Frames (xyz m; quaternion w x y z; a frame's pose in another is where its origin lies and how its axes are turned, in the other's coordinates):
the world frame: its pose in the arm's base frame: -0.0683 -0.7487 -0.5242 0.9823 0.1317 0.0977 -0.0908
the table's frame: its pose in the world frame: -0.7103 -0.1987 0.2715 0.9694 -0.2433 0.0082 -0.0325
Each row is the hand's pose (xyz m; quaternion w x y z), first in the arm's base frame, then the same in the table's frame.
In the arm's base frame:
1: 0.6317 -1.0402 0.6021 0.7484 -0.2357 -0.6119 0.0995
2: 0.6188 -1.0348 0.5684 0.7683 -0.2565 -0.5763 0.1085
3: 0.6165 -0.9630 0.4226 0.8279 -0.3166 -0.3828 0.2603
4: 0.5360 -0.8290 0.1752 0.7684 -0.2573 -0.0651 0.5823
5: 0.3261 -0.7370 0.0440 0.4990 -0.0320 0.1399 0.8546
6: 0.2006 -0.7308 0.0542 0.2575 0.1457 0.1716 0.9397
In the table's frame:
1: 1.1615 -0.1027 1.0709 0.6721 -0.1006 -0.7303 0.0687
2: 1.1559 -0.0912 1.0368 0.6978 -0.1233 -0.7010 0.0808
3: 1.1720 0.0131 0.9132 0.7736 -0.2135 -0.5420 0.2495
4: 1.1240 0.1899 0.6850 0.7189 -0.2339 -0.2538 0.6034
5: 0.9354 0.2773 0.5221 0.4297 -0.0983 -0.0275 0.8972
6: 0.8127 0.2610 0.4984 0.1687 0.0345 0.0420 0.9842

